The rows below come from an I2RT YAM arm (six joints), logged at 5 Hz.
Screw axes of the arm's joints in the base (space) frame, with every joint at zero. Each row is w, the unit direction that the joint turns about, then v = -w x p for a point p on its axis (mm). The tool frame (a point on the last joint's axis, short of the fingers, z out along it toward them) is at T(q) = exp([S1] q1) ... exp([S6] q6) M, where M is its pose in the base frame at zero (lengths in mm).
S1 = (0, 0, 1, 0.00, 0.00, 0.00)
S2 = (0, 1, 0, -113.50, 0.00, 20.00)
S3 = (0, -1, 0, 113.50, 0.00, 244.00)
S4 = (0, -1, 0, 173.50, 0.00, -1.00)
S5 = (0, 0, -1, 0.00, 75.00, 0.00)
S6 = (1, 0, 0, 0.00, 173.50, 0.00)
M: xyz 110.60 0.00 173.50 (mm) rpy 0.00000 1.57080 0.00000 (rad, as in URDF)
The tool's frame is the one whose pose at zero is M.
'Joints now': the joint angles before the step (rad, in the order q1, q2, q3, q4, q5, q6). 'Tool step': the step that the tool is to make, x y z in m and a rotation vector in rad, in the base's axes. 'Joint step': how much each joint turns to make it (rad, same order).
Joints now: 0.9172 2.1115 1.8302 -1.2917 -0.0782 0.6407
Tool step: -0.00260 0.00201 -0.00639 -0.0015 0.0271 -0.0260
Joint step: 0.0062 0.0086 -0.0125 0.0063 -0.0210 0.0322
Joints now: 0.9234 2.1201 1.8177 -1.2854 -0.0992 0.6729
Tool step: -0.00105 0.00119 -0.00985 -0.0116 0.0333 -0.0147
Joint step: 0.0021 0.0175 -0.0126 0.0026 -0.0201 0.0163
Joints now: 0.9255 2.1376 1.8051 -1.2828 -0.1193 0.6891
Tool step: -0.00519 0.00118 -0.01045 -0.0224 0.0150 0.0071
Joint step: 0.0121 0.0082 -0.0294 0.0113 0.0010 0.0051
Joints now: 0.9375 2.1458 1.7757 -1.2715 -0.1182 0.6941
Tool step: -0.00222 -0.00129 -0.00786 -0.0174 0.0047 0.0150
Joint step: 0.0032 0.0033 -0.0268 0.0120 0.0074 -0.0113
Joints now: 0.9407 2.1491 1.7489 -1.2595 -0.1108 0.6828
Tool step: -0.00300 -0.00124 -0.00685 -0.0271 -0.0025 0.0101
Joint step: 0.0058 0.0030 -0.0234 0.0057 0.0183 -0.0025
